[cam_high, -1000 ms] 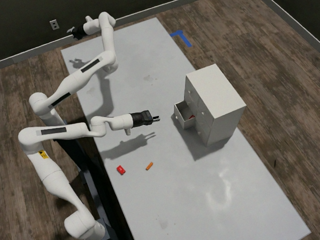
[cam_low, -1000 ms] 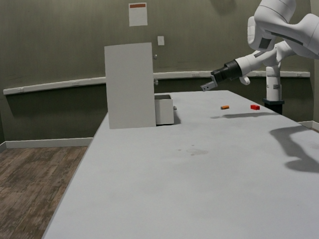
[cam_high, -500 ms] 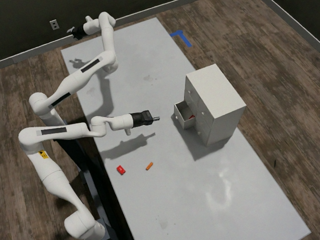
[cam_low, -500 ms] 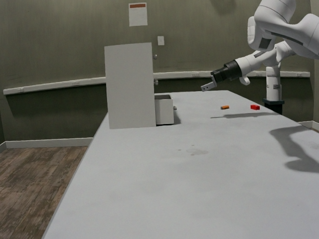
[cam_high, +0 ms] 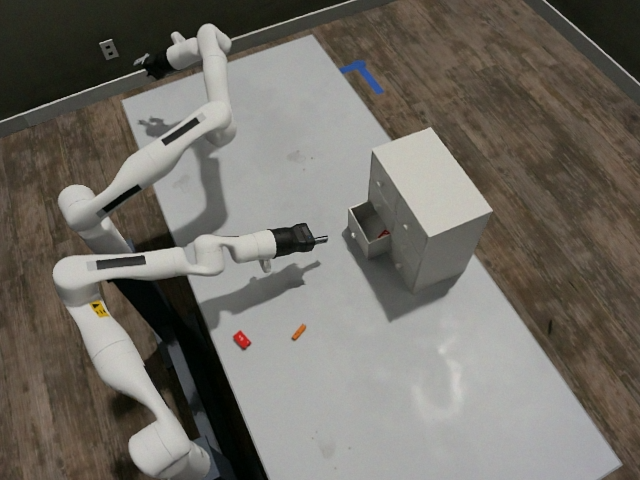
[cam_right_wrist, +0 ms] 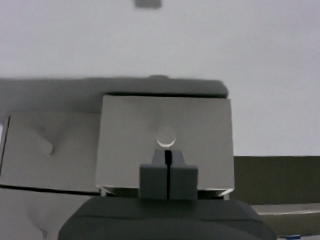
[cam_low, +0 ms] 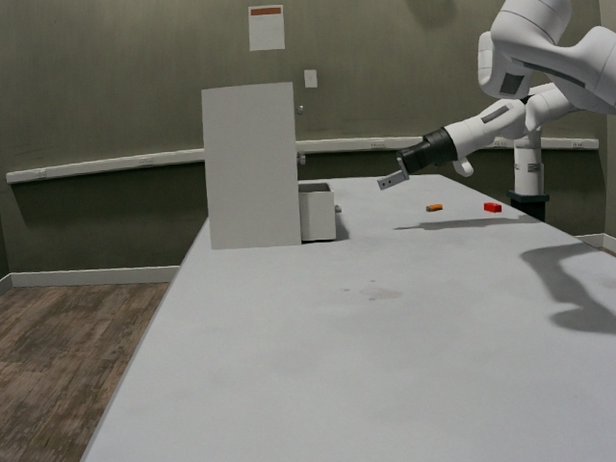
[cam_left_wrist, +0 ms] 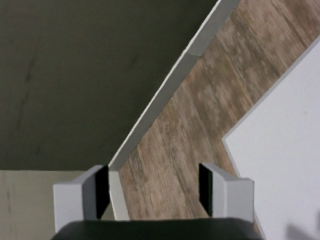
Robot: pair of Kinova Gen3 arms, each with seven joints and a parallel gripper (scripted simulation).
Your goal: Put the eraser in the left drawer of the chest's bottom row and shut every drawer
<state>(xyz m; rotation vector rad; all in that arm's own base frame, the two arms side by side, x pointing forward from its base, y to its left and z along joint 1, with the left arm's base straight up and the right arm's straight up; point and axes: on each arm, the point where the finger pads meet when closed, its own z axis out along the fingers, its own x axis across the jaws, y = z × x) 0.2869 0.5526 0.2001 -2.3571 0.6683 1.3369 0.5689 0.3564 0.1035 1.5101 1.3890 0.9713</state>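
The eraser lies 200 mm ahead of my right hand, 90 mm below it and 30 mm to the right of it. Round my right hand: orange battery 180 mm to the right, 160 mm behind, 100 mm below.
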